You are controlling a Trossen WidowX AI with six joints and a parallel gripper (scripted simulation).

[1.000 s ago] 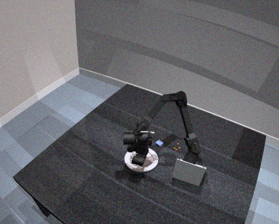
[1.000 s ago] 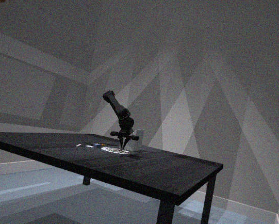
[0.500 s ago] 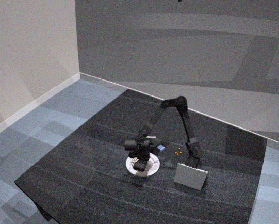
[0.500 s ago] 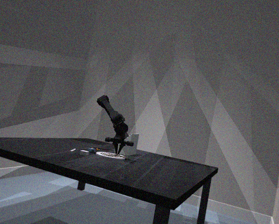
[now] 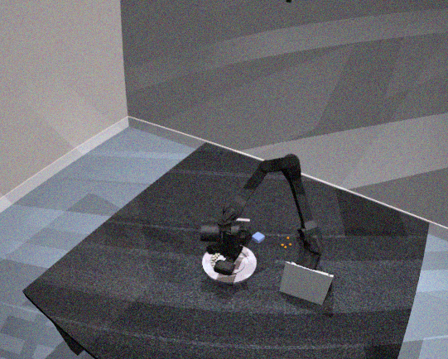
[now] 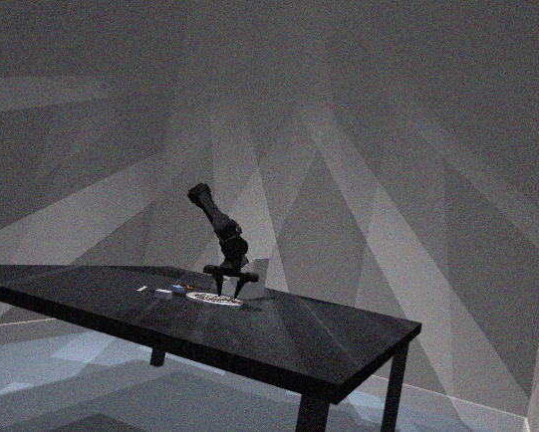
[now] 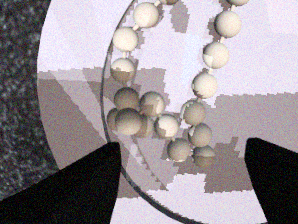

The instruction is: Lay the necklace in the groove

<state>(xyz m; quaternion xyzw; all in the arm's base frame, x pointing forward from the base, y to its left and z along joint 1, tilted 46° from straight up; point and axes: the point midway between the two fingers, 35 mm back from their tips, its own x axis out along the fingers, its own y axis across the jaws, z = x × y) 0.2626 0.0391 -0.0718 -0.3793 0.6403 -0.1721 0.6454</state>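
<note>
My gripper tip is now 3 cm to the left of the round white bead board, 2 cm short of it and 1 cm above it. The rest, counted from my gripper tip: small white block: 19 cm ahead, 13 cm to the right, 1 cm below; then small blue cube: 21 cm to the right, 1 cm below; then thin white stick: 26 cm to the right, 14 cm ahead, 2 cm below.
</note>
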